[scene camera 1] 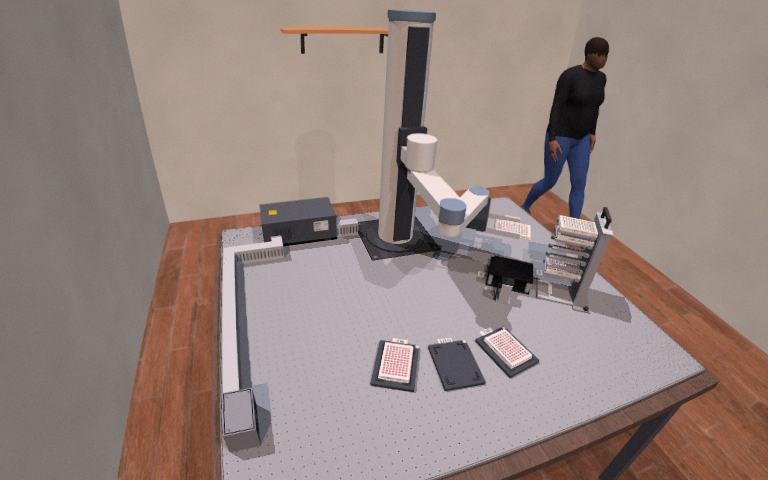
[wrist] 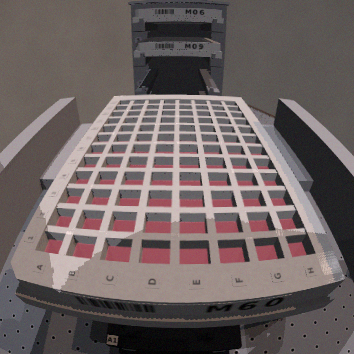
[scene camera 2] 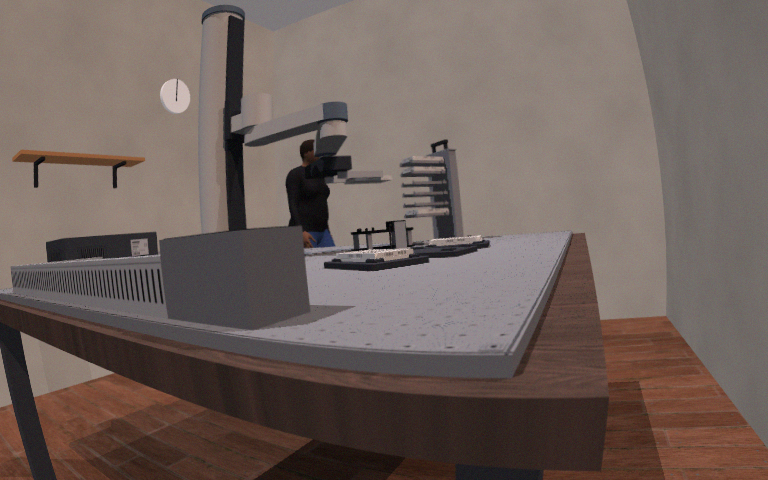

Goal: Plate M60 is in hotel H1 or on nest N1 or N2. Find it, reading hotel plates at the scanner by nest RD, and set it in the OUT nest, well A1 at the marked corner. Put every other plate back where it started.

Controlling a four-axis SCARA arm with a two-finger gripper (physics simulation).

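Frame: origin at the arm's base, x ahead, y left, z up, level; centimetres.
Seen in the pictures: gripper, fingertip midpoint: (scene camera 1: 519,228) (wrist: 176,111) (scene camera 2: 374,176); arm's base at its link origin: (scene camera 1: 395,238).
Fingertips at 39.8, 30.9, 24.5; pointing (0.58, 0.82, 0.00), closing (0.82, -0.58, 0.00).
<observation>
Pixels of each thing's top centre, then the offset from my fingertips to it, as dx, dy, dz. "*": a spot on its surface instead.
- plate M60 at its top centre: (wrist: 176,141) (scene camera 2: 367,177) (scene camera 1: 512,227) -1.4, -2.0, -0.3
- M09 at its top centre: (wrist: 177,38) (scene camera 2: 423,168) (scene camera 1: 575,233) +11.0, +15.3, +2.5
- middle nest at its top centre: (scene camera 2: 431,246) (scene camera 1: 456,361) +31.3, -37.2, -21.4
- dark control box at a spot on its surface: (scene camera 2: 101,246) * -43.1, -75.1, -14.6
- grey bin at a spot on its surface: (scene camera 2: 235,277) * +40.1, -101.4, -19.2
My gripper (wrist: 176,111) (scene camera 2: 353,177) is shut on plate M60 (wrist: 192,292) (scene camera 2: 370,179) (scene camera 1: 512,228), which lies level between the fingers with its label facing the wrist camera. It hangs well above the table, apart from hotel H1 (scene camera 1: 591,268) (scene camera 2: 455,192) (wrist: 135,65). Plates M06 (wrist: 177,15) and M09 (wrist: 177,48) are in the hotel's upper slots; more plates sit lower. A black nest and scanner fixture (scene camera 1: 509,268) (scene camera 2: 399,234) stands beside the hotel. Left (scene camera 1: 396,362) and right (scene camera 1: 508,348) plates sit on dark nests, and the middle nest (scene camera 1: 456,365) is bare. Nest labels are too small to read.
The arm's column (scene camera 1: 396,130) (scene camera 2: 215,130) stands at the back. A dark control box (scene camera 1: 298,220) (scene camera 2: 101,246) is beside it. A grey duct (scene camera 1: 229,316) runs down the left edge to a grey bin (scene camera 1: 240,416) (scene camera 2: 235,277). A person (scene camera 1: 577,107) (scene camera 2: 308,198) is behind the table.
</observation>
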